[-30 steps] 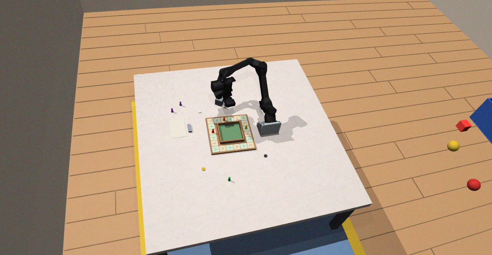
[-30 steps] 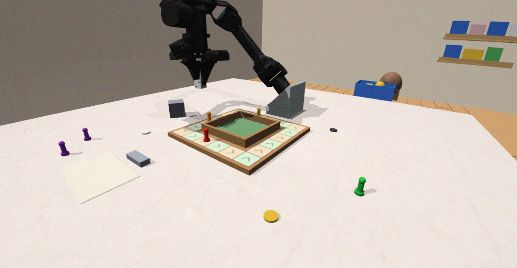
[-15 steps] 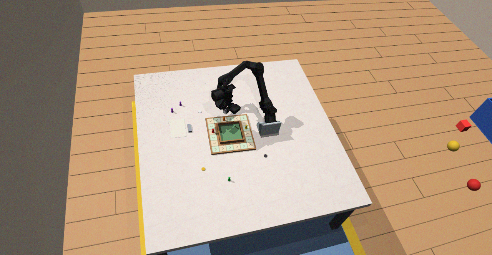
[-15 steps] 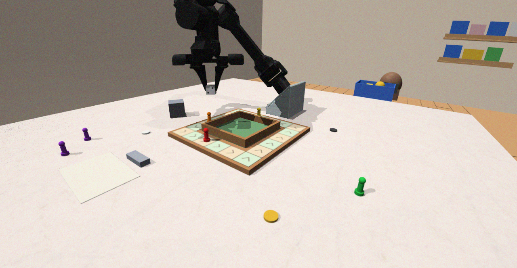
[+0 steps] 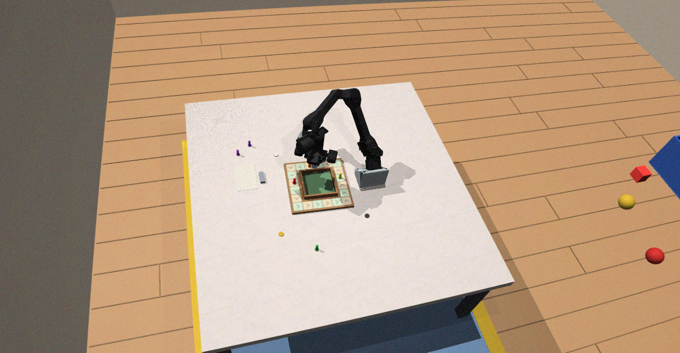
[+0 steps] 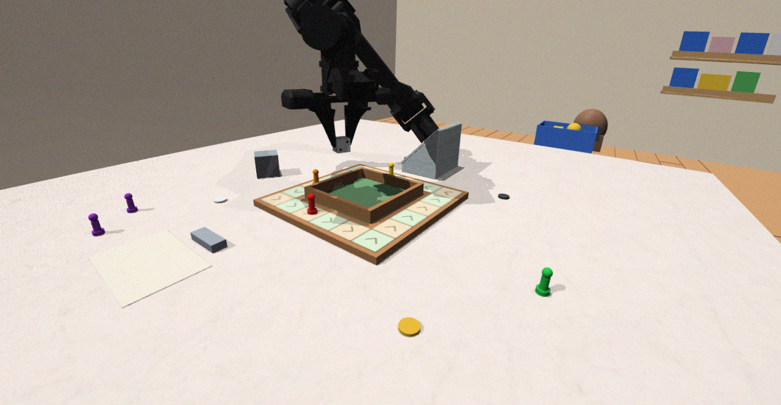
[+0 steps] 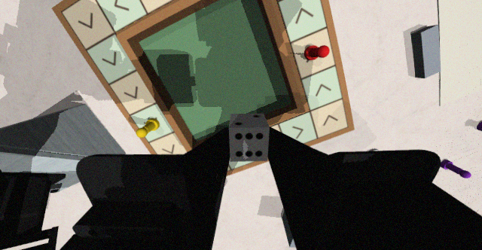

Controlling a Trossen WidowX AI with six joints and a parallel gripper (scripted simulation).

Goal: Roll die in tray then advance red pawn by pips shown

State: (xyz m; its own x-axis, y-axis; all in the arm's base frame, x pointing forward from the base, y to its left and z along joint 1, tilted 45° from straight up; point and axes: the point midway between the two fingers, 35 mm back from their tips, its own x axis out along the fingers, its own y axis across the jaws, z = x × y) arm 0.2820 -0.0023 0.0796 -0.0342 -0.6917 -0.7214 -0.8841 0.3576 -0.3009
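Now: the red pawn 100 mm ahead of my gripper tip, 70 mm below it and 20 mm to the left of it. The rest, counted from my gripper tip: yellow pawn 120 mm behind, 70 mm below, 30 mm to the left; then green tray 100 mm below, 50 mm to the left, 10 mm behind; then orange pawn 70 mm to the right, 70 mm below.
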